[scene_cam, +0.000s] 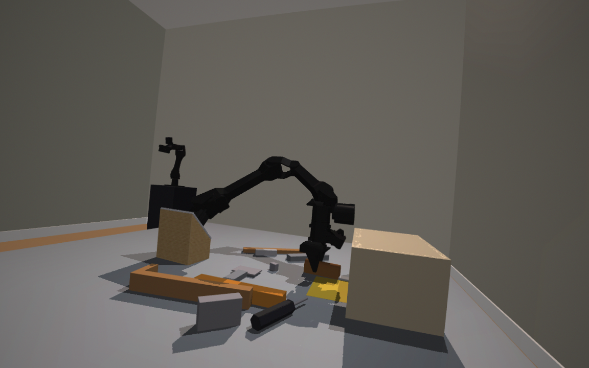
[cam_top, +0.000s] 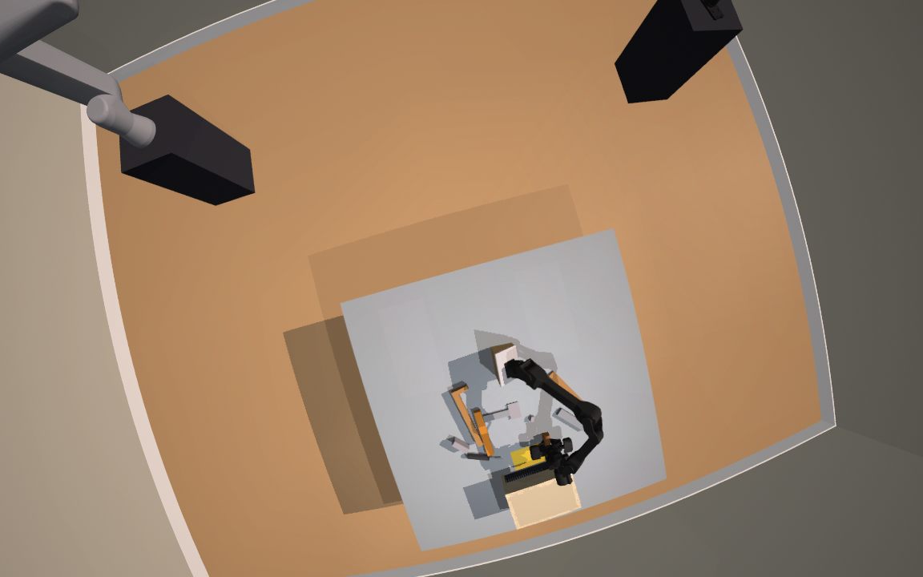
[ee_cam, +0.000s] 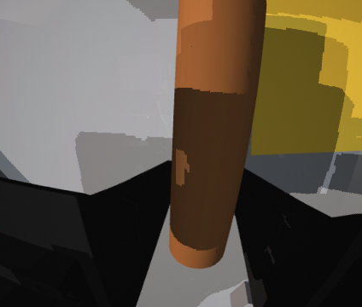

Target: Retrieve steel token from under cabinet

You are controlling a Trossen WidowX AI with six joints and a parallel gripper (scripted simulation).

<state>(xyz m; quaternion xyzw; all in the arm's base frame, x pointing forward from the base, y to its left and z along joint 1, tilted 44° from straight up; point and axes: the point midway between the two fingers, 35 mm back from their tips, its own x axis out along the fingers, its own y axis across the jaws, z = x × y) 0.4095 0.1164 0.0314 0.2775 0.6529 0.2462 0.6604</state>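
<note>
My gripper tip is 120 mm past the grey cube and 50 mm to the left of it. The rest, counted from my gripper tip: grey bar: 70 mm behind, 140 mm to the left; grey t-shaped piece: 180 mm behind, 160 mm to the right; flat grey token: 220 mm ahead, 50 mm to the right.
</note>
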